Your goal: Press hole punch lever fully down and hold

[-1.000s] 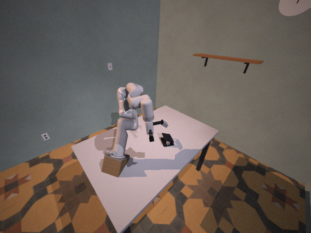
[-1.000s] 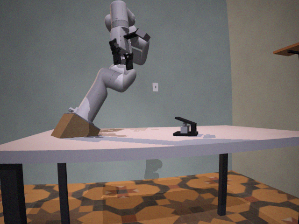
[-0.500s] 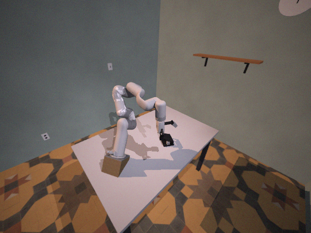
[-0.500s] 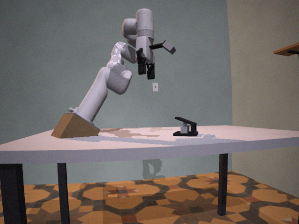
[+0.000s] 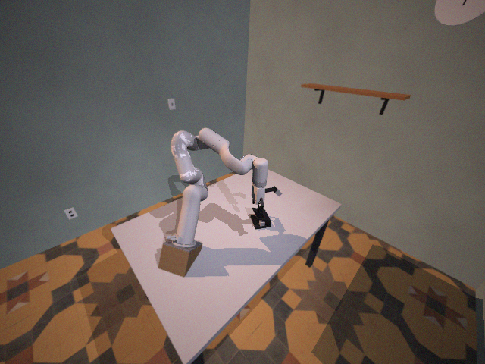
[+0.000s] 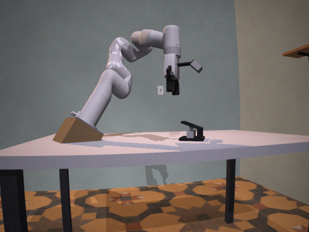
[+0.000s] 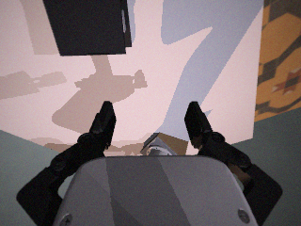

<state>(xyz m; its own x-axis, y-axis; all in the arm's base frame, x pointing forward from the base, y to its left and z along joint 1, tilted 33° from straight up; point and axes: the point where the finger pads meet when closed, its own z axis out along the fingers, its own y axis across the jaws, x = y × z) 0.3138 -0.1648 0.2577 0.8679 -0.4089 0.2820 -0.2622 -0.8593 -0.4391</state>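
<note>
Now: hand 150 mm above the hole punch lever, 90 mm short of it and 70 mm to the right of it. Also, from my hand: black hole punch (170 mm below, 90 mm ahead, 70 mm to the left).
</note>
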